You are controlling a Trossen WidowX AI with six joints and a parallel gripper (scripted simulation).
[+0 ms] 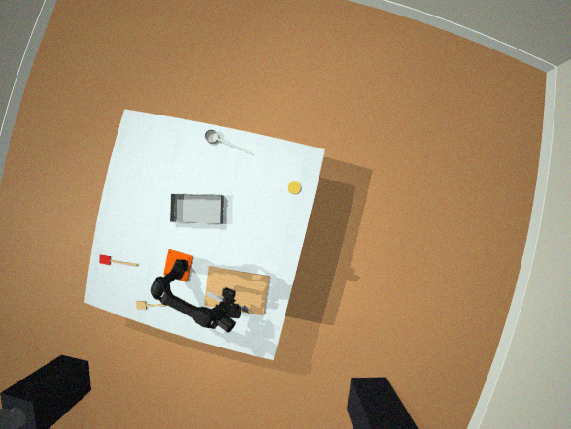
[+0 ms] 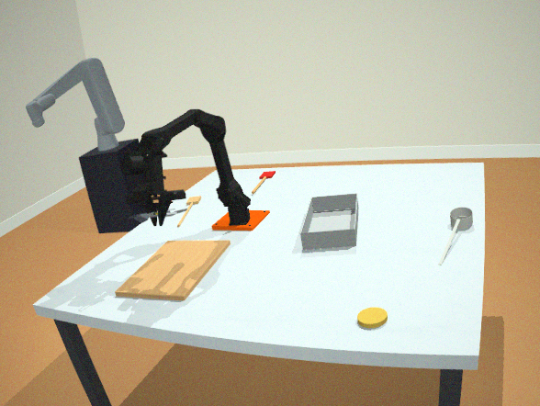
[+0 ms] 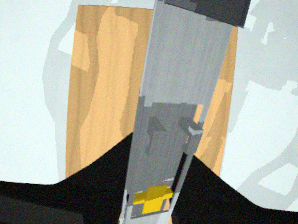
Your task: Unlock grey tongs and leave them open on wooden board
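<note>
My gripper tip is 10 mm to the right of the yellow lock piece and 30 mm below it. The rest, counted from my gripper tip: grey roasting tin: 470 mm ahead, 270 mm to the left, 130 mm below; then wooden board: 10 mm ahead, 20 mm to the left, 150 mm below; then yellow disc: 620 mm ahead, 270 mm to the right, 150 mm below.
</note>
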